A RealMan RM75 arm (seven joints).
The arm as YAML. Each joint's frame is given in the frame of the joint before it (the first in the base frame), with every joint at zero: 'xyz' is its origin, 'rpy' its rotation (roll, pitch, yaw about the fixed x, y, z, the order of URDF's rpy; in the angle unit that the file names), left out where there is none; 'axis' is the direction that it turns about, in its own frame. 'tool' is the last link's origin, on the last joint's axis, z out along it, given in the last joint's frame.
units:
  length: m
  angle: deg
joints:
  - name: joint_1
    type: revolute
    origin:
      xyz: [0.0, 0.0, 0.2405]
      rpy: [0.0, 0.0, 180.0]
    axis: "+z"
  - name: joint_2
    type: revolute
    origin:
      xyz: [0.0, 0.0, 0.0]
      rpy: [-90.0, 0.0, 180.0]
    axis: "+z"
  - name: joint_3
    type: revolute
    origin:
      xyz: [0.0, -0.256, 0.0]
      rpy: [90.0, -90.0, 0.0]
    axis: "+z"
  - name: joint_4
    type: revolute
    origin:
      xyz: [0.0, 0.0, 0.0]
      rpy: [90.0, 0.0, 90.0]
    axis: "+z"
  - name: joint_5
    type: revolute
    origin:
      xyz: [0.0, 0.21, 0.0]
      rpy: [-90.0, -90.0, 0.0]
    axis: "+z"
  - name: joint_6
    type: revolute
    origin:
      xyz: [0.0, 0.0, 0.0]
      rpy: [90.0, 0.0, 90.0]
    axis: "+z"
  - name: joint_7
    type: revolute
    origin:
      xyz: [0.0, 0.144, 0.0]
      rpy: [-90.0, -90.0, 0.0]
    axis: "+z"
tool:
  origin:
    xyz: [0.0, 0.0, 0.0]
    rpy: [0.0, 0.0, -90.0]
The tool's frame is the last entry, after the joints.
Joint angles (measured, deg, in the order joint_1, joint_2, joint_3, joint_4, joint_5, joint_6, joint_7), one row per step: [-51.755, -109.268, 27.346, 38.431, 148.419, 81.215, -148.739]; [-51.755, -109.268, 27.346, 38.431, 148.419, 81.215, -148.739]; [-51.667, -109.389, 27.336, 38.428, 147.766, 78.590, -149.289]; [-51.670, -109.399, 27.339, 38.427, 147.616, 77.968, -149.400]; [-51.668, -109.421, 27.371, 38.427, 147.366, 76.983, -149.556]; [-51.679, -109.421, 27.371, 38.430, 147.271, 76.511, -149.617]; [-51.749, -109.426, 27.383, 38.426, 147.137, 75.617, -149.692]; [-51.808, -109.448, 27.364, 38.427, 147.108, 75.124, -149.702]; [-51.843, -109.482, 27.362, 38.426, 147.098, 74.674, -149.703]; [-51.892, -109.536, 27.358, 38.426, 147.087, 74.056, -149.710]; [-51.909, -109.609, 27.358, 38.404, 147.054, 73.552, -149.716]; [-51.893, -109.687, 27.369, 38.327, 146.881, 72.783, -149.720]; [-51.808, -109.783, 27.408, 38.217, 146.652, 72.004, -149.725]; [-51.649, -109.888, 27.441, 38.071, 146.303, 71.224, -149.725]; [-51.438, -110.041, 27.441, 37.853, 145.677, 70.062, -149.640]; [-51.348, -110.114, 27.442, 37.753, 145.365, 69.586, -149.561]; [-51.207, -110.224, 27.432, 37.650, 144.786, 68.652, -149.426]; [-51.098, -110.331, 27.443, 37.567, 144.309, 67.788, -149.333]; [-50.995, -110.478, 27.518, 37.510, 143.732, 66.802, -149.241]
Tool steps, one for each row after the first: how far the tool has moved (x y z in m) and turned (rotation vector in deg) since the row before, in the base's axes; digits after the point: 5 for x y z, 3 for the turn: [0.00000, 0.00000, 0.00000, 0.000, 0.000, 0.000]; [-0.00121, 0.00545, 0.00192, 2.635, -0.026, 0.648]; [-0.00015, 0.00140, 0.00064, 0.633, 0.018, 0.115]; [-0.00023, 0.00217, 0.00097, 0.986, 0.041, 0.161]; [-0.00009, 0.00109, 0.00060, 0.483, 0.044, 0.064]; [0.00010, 0.00219, 0.00104, 0.877, 0.143, 0.050]; [0.00014, 0.00122, 0.00046, 0.468, 0.104, -0.001]; [-0.00003, 0.00098, 0.00027, 0.399, 0.116, 0.012]; [-0.00002, 0.00133, 0.00033, 0.544, 0.153, 0.021]; [-0.00013, 0.00091, -0.00007, 0.410, 0.078, 0.043]; [-0.00036, 0.00130, 0.00002, 0.653, 0.021, 0.088]; [-0.00080, 0.00097, -0.00028, 0.625, -0.031, 0.153]; [-0.00118, 0.00067, -0.00046, 0.635, -0.160, 0.216]; [-0.00139, 0.00117, -0.00052, 1.008, -0.319, 0.229]; [-0.00048, 0.00046, -0.00032, 0.412, -0.165, 0.058]; [-0.00068, 0.00122, 0.00010, 0.906, -0.251, 0.076]; [-0.00056, 0.00116, 0.00008, 0.814, -0.180, 0.087]; [-0.00027, 0.00141, -0.00003, 0.916, -0.196, 0.055]
